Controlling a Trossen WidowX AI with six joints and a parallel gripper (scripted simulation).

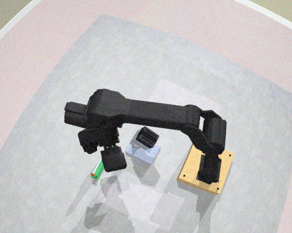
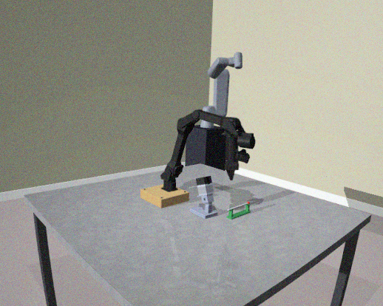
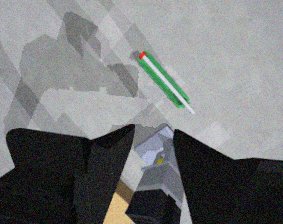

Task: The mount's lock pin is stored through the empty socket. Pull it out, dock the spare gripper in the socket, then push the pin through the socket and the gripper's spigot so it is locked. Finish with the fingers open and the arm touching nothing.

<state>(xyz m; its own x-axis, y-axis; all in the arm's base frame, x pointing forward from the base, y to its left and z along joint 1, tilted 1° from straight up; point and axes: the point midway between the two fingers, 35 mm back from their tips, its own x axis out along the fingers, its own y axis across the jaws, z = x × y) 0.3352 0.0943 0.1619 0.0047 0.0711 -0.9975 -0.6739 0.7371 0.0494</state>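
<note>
My gripper tip is 15 cm above the narrow green cradle, 4 cm short of it and 3 cm to the right of it. The rest, counted from my gripper tip: spare gripper (9 cm to the right, 7 cm behind, 5 cm below); mount (12 cm below, 9 cm to the right, 6 cm behind).
</note>
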